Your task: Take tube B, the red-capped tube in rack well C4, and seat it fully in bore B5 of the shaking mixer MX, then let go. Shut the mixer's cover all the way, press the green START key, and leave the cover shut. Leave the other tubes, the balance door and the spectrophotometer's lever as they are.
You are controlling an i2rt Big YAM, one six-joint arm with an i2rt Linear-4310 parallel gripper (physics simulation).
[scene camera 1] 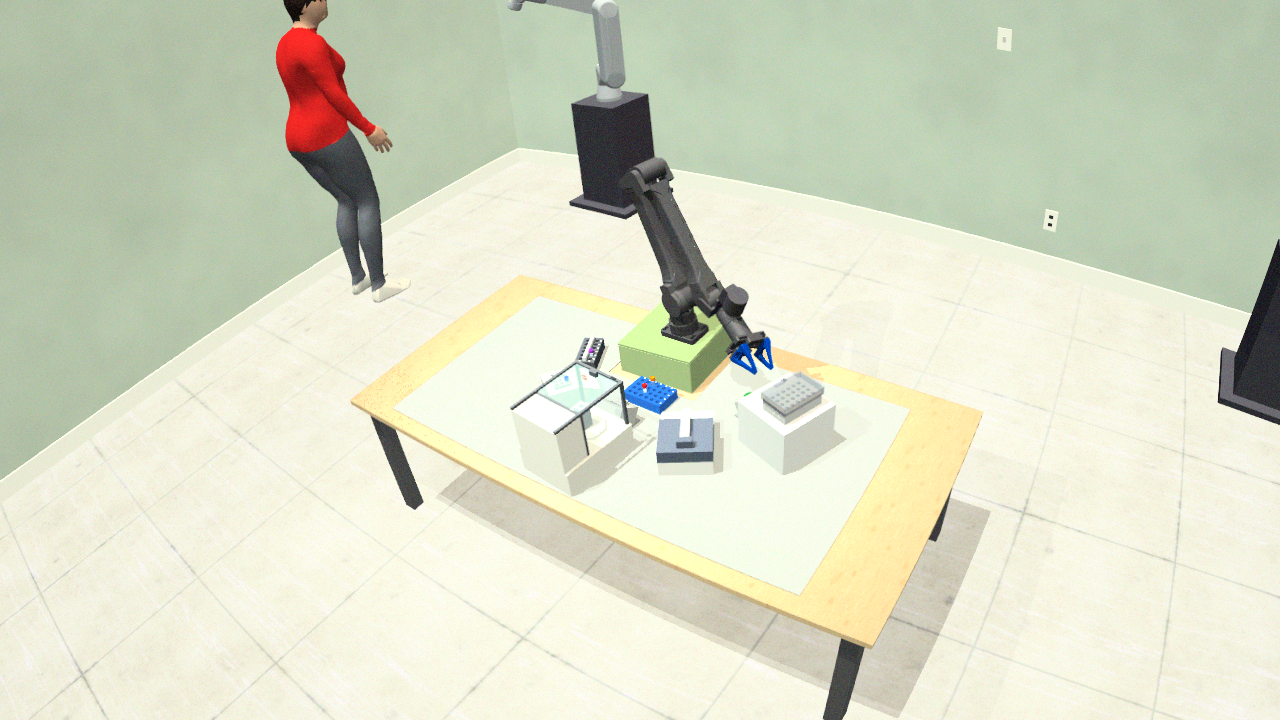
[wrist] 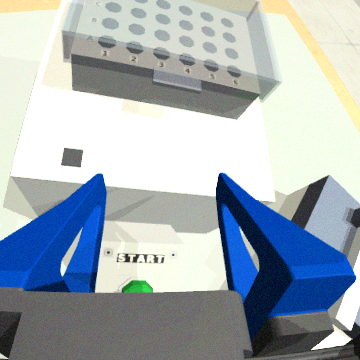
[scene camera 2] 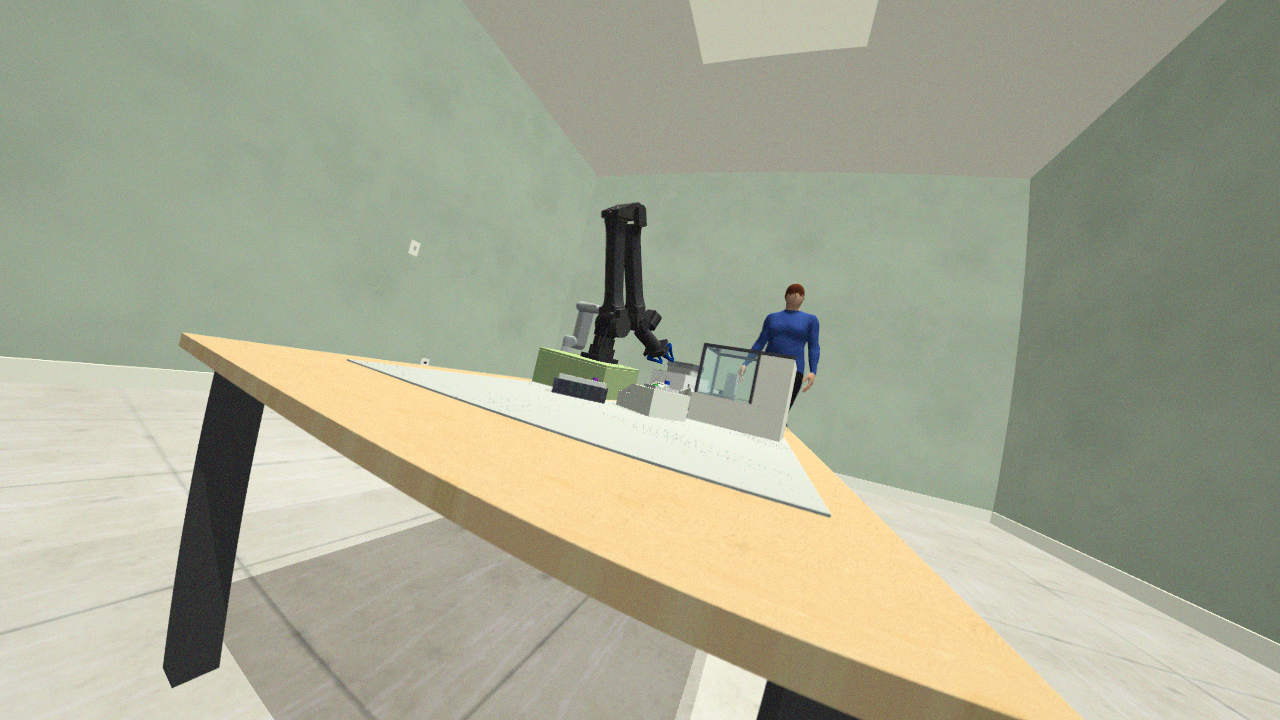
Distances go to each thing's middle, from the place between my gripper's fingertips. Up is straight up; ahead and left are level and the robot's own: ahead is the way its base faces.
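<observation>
I can see the white mixer (scene camera 1: 784, 443), which is 40 mm ahead of my hand, 90 mm to the left of it and 80 mm below it. The glass-walled white box (scene camera 2: 749, 391) is 330 mm to the right of my hand and 60 mm below it, and 380 mm ahead of it.
</observation>
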